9 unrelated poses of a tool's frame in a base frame.
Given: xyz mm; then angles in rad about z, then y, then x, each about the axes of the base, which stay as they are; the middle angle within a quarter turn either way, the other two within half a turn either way.
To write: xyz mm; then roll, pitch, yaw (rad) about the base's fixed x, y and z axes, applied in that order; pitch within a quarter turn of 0, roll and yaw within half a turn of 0. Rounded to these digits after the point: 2 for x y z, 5 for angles.
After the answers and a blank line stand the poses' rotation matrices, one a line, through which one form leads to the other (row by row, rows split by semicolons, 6 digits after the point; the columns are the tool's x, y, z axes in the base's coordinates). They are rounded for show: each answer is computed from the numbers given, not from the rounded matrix.
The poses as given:
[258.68 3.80 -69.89 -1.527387 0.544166 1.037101]
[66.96 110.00 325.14 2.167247 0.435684 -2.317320]
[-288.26 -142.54 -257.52 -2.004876 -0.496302 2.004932]
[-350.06 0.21 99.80 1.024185 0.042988 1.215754]
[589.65 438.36 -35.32 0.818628 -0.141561 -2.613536]
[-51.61 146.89 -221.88 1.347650 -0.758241 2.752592]
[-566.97 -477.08 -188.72 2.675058 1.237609 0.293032]
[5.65 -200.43 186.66 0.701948 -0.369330 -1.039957]
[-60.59 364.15 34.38 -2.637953 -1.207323 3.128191]
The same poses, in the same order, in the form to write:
[258.68 3.80 -69.89 -0.47849 1.05836 -1.49500]
[66.96 110.00 325.14 2.86432 0.87617 -2.49072]
[-288.26 -142.54 -257.52 -2.15183 0.83137 2.15175]
[-350.06 0.21 99.80 0.96382 -0.91612 0.54934]
[589.65 438.36 -35.32 -2.85152 0.46809 -0.71068]
[-51.61 146.89 -221.88 2.33249 -0.23111 -1.40498]
[-566.97 -477.08 -188.72 0.44403 -1.21670 2.57258]
[5.65 -200.43 186.66 -1.02451 0.43047 0.67038]
[-60.59 364.15 34.38 -2.22582 -0.94769 2.13363]

0.037128 0.854753 0.517705; -0.488897 0.467365 -0.736579; -0.871551 -0.225757 0.435239
-0.509236 -0.750046 0.422031; -0.387822 0.637755 0.665480; -0.768293 0.175213 -0.615651
-0.369833 0.797796 -0.476177; 0.563307 -0.215034 -0.797776; -0.738857 -0.563277 -0.369878
0.519315 -0.853502 0.042975; 0.317922 0.146273 -0.936766; 0.793245 0.500139 0.347309
0.676389 -0.722905 -0.141089; -0.582177 -0.642070 0.498816; -0.451185 -0.255255 -0.855147
0.160673 -0.708045 -0.687645; -0.960062 0.049567 -0.275363; 0.229054 0.704425 -0.671803
-0.292105 -0.147108 0.945005; 0.186822 -0.977841 -0.094472; 0.937962 0.148951 0.313115
0.712097 -0.602166 -0.360991; 0.564607 0.185555 0.804232; -0.417297 -0.776509 0.472120
-0.311378 0.171581 -0.934668; 0.493544 0.869708 -0.004764; 0.812070 -0.462783 -0.355491

